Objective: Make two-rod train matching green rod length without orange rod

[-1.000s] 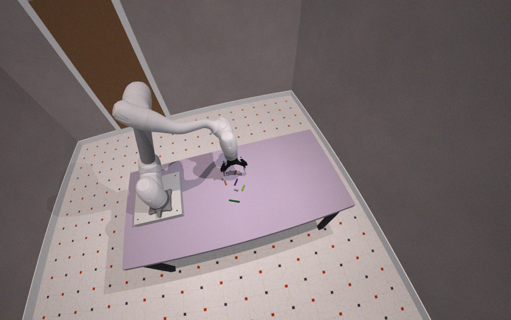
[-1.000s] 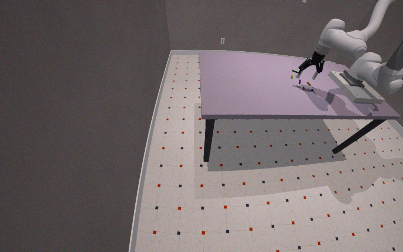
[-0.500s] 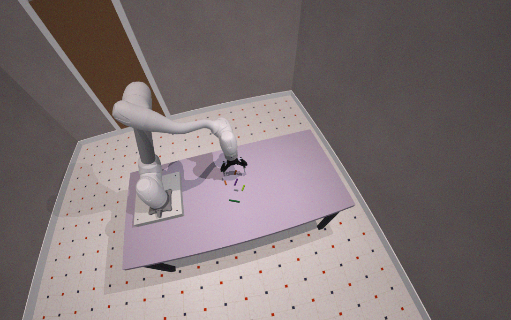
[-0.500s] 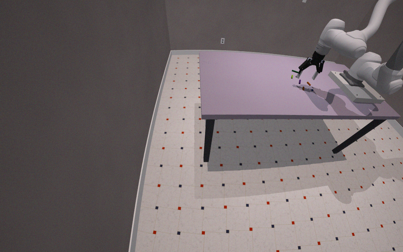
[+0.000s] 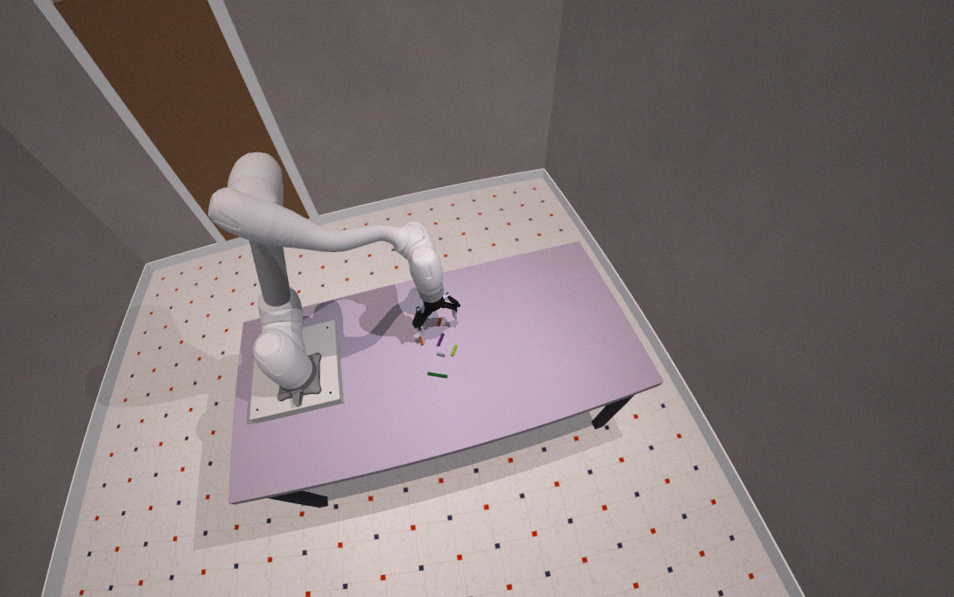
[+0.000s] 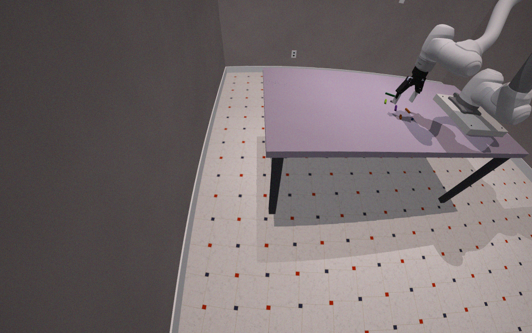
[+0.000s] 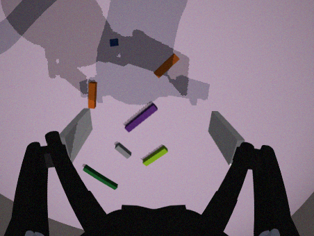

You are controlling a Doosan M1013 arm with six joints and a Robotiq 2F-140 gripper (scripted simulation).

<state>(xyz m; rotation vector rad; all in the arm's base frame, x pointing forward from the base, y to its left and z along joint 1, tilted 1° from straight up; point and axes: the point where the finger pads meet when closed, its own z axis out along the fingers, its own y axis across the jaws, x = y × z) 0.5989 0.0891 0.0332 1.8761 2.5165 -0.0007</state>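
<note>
Now: hand 2 cm past the grey rod, 10 cm to the left of it and 8 cm above it. Round my hand: lime rod: 4 cm ahead, 9 cm to the right, 8 cm below; small blue rod: 8 cm behind, 7 cm to the left, 8 cm below; purple rod: 1 cm behind, 3 cm to the right, 8 cm below.
</note>
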